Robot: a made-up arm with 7 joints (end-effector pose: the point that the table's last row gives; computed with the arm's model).
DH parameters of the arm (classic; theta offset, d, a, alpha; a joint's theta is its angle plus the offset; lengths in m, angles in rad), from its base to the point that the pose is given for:
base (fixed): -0.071 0 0 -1.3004
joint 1: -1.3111 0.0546 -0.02 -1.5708
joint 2: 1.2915 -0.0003 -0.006 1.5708
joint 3: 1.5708 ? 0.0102 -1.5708
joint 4: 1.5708 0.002 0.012 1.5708
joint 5: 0 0.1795 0 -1.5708
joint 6: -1.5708 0 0.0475 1.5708
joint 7: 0 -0.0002 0 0
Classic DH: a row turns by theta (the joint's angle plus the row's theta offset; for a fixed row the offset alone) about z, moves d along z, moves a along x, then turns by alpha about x.
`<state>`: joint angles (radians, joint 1 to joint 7).
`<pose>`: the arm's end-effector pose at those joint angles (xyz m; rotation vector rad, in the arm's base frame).
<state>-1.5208 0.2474 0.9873 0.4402 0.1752 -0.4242 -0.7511</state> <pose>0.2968 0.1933 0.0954 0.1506 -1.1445 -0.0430</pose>
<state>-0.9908 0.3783 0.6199 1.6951 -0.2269 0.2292 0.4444</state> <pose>0.2430 0.1359 -0.2779 -0.3228 1.1526 0.8015</pose>
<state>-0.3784 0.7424 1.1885 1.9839 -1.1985 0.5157 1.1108</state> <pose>0.0404 0.2136 -0.3167 -1.5988 1.8937 1.9197</pose>
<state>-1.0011 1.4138 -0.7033 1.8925 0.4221 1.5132 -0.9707</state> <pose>0.0261 0.3730 0.0080 -0.4552 1.9929 1.7908</pose>
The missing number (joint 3, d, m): -0.144
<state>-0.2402 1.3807 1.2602 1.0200 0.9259 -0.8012 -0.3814</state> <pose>0.0898 0.3913 0.0492 1.5803 0.3434 0.4198</pose>
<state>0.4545 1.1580 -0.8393 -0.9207 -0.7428 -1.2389 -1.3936</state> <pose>0.0451 0.0243 -0.0963 -0.4886 -0.9973 -1.8170</pose>
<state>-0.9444 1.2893 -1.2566 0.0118 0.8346 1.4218 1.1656</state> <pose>0.2515 0.1419 -0.1055 2.4210 -1.0434 1.2373</pose>
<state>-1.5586 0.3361 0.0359 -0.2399 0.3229 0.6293 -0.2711</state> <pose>0.2065 0.0208 0.1985 0.5072 -0.8940 -0.0699</pose>
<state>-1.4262 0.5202 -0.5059 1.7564 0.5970 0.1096 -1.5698</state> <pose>0.3347 0.1925 -0.1271 0.4949 1.6262 -1.1054</pose>
